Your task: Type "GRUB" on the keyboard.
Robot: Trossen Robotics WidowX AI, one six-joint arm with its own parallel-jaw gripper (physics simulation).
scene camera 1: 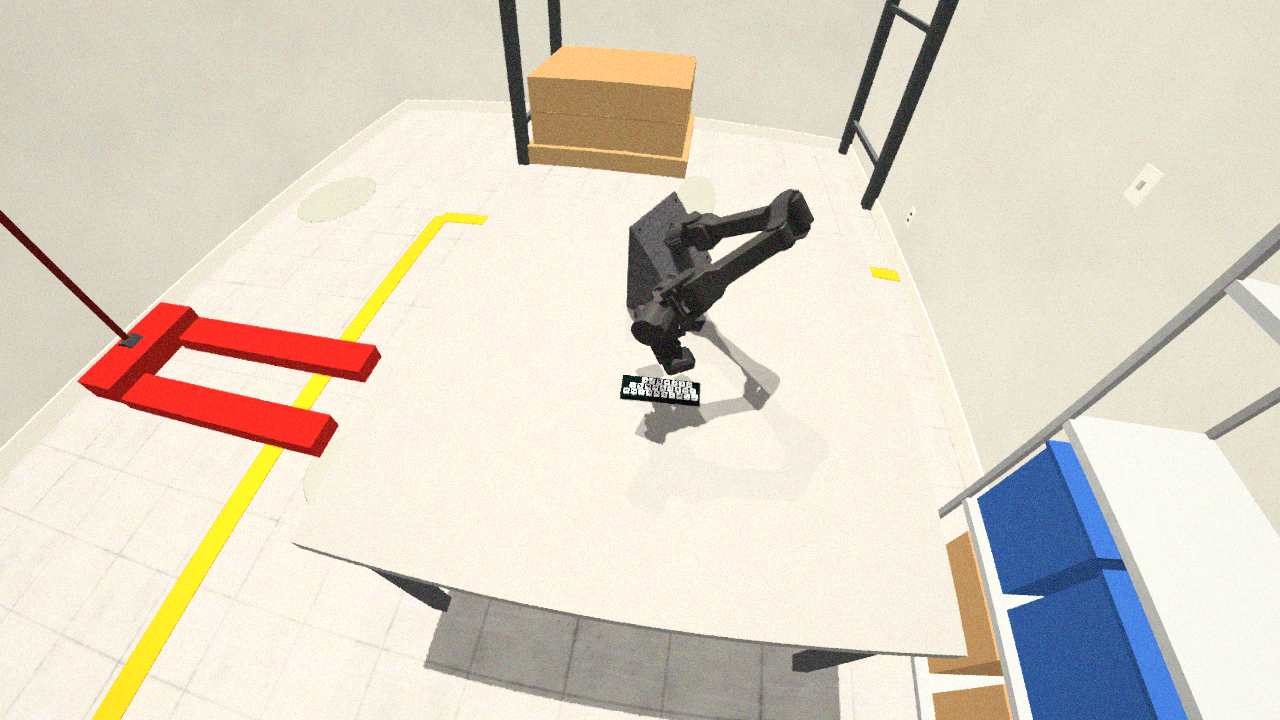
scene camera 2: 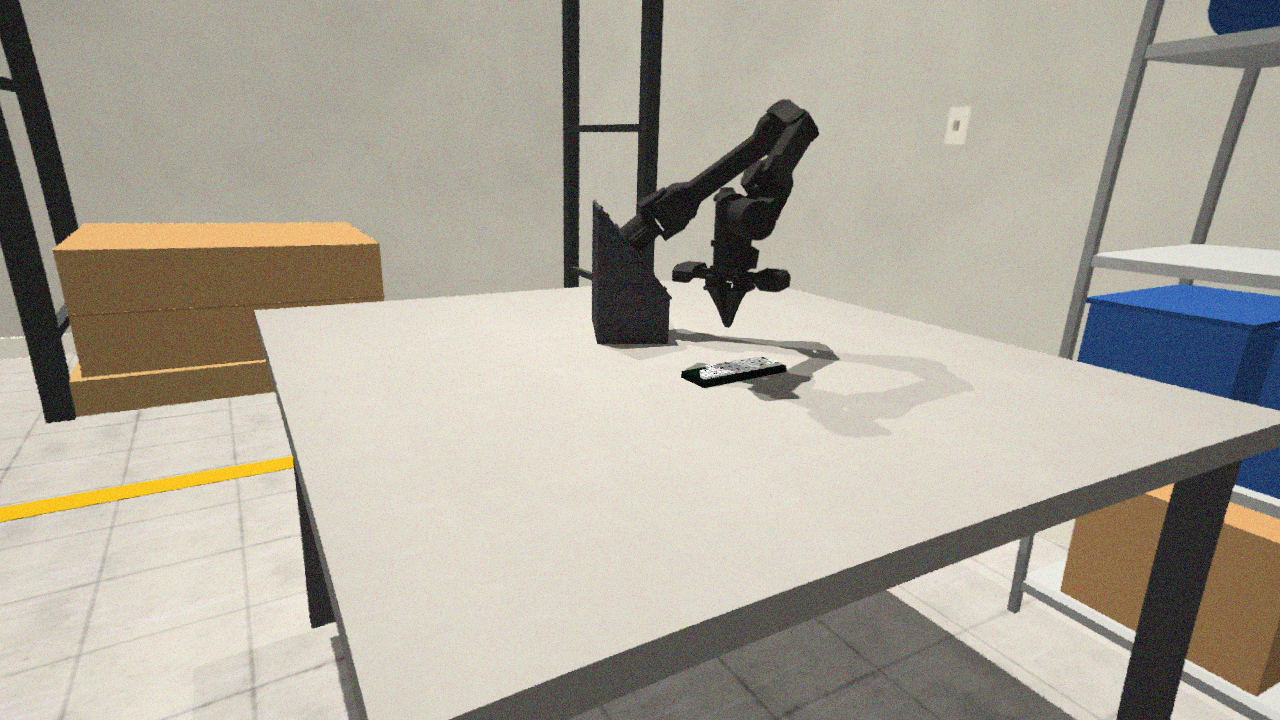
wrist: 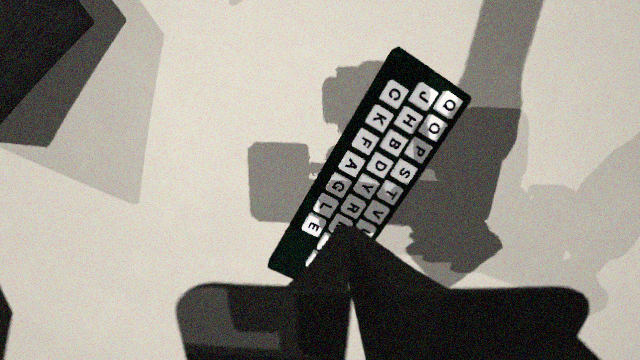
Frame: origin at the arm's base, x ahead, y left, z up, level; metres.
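Seen in the pictures: gripper, fingertip midpoint: (scene camera 1: 660, 363) (scene camera 2: 727, 326) (wrist: 345, 235); arm's base at its link origin: (scene camera 1: 674, 239) (scene camera 2: 627, 241).
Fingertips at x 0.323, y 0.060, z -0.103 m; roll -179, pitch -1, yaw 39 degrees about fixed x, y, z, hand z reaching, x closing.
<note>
Pixels of each thing's top centre, then the offset from my fingertips to it. Level surfaces: height alone.
- small dark keyboard at its top centre: (wrist: 363, 192) (scene camera 2: 735, 365) (scene camera 1: 661, 387) 0.017 m ahead, 0.010 m left, 0.064 m down
- G key at its top centre: (wrist: 338, 186) 0.001 m ahead, 0.003 m left, 0.064 m down
- R key at its top centre: (wrist: 353, 207) 0.020 m ahead, 0.002 m right, 0.064 m down
- B key at its top centre: (wrist: 394, 143) 0.009 m ahead, 0.048 m left, 0.064 m down
- table at its surface level: 0.080 m down
The small dark keyboard (scene camera 1: 660, 389) (scene camera 2: 735, 368) (wrist: 380, 165) with white letter keys lies flat on the table, slanted in the wrist view. In that view the G key (wrist: 338, 186), the R key (wrist: 352, 207) and the B key (wrist: 393, 144) are readable. A key past V is partly covered and its letter cannot be made out; no U key is readable. My gripper (scene camera 2: 727, 323) (wrist: 345, 235) is shut and empty, fingertips pointing down. It hangs above the keyboard, apart from it, and hides the keyboard's lower end in the wrist view.
The arm's base (scene camera 1: 651, 255) (scene camera 2: 626, 291) stands on the table (scene camera 1: 501, 501) (scene camera 2: 537, 501) behind the keyboard. Off the table are cardboard boxes (scene camera 1: 613, 102) (scene camera 2: 219, 277), a red pallet jack (scene camera 1: 241, 344) and a shelf unit with blue bins (scene camera 1: 1042, 519) (scene camera 2: 1172, 349).
</note>
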